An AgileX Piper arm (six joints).
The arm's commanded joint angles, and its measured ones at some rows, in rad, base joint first. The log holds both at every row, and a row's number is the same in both.
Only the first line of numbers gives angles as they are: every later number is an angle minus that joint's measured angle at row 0.
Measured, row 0:
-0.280, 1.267, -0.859, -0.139, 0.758, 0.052
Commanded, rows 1 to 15:
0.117, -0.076, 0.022, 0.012, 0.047, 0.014
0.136, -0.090, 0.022, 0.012, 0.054, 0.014
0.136, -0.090, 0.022, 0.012, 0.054, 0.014
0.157, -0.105, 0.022, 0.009, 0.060, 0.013
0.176, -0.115, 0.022, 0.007, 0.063, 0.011
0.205, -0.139, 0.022, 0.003, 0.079, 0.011
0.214, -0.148, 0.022, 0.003, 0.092, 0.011
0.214, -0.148, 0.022, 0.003, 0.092, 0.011
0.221, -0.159, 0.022, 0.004, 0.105, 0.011
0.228, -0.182, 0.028, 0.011, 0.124, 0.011
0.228, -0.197, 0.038, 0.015, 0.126, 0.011
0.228, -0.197, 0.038, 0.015, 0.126, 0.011
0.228, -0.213, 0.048, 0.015, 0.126, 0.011
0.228, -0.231, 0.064, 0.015, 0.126, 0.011
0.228, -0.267, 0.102, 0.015, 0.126, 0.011
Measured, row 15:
0.225, -0.221, 0.060, 0.014, 0.118, 0.009
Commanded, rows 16 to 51:
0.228, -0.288, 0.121, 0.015, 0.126, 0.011
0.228, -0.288, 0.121, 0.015, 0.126, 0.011
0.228, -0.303, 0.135, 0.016, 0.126, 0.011
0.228, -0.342, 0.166, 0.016, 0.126, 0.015
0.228, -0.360, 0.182, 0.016, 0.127, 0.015
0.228, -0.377, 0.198, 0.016, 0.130, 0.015
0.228, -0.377, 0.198, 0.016, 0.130, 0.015
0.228, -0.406, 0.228, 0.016, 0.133, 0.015
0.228, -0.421, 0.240, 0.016, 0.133, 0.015
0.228, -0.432, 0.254, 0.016, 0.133, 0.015
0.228, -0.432, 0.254, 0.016, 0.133, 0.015
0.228, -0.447, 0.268, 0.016, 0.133, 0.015
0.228, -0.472, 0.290, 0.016, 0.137, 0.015
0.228, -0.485, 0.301, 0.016, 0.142, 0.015
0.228, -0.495, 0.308, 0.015, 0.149, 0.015
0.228, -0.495, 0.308, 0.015, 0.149, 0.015
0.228, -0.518, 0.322, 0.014, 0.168, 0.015
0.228, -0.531, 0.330, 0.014, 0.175, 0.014
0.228, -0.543, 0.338, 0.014, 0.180, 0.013
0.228, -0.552, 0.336, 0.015, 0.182, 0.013
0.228, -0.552, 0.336, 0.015, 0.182, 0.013
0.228, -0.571, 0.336, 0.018, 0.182, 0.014
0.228, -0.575, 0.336, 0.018, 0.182, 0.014
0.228, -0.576, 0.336, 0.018, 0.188, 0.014
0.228, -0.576, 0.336, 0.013, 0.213, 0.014
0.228, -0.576, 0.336, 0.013, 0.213, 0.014
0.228, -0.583, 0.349, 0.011, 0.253, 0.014
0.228, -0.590, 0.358, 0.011, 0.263, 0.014
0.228, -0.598, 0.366, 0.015, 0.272, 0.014
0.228, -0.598, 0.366, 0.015, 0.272, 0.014
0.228, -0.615, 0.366, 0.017, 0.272, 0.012
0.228, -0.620, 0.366, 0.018, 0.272, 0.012
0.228, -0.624, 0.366, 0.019, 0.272, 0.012
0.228, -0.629, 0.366, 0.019, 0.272, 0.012
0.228, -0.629, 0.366, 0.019, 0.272, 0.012
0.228, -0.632, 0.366, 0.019, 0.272, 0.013
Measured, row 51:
0.225, -0.620, 0.363, 0.016, 0.272, 0.012
